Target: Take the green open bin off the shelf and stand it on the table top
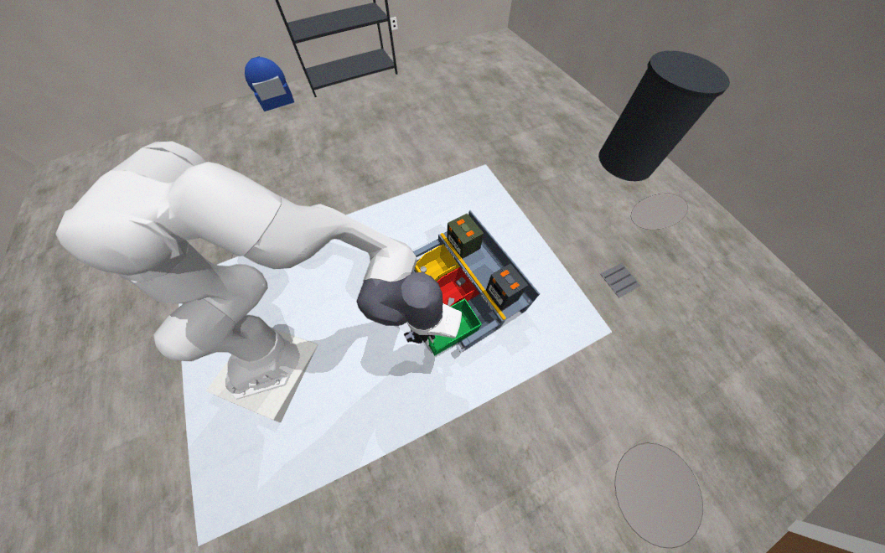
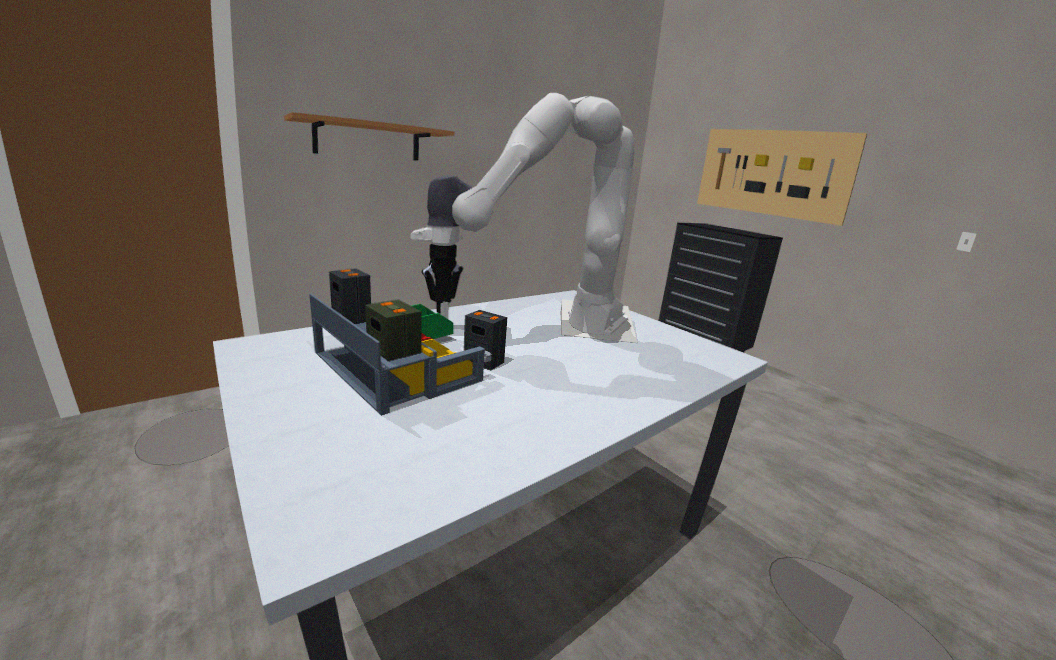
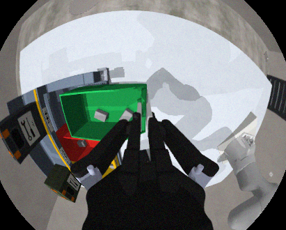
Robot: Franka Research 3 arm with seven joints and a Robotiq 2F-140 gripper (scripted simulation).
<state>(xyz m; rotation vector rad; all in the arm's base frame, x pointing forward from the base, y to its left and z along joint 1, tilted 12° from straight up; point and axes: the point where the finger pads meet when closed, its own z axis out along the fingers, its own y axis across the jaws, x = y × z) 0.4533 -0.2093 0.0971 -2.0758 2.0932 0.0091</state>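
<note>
My hand is 8 cm short of the green open bin and 2 cm above it. Round my hand: red bin 18 cm ahead, 11 cm to the left, 3 cm below; then black box 27 cm ahead, 8 cm above; then yellow bin 22 cm to the left, 17 cm ahead, 3 cm below.
</note>
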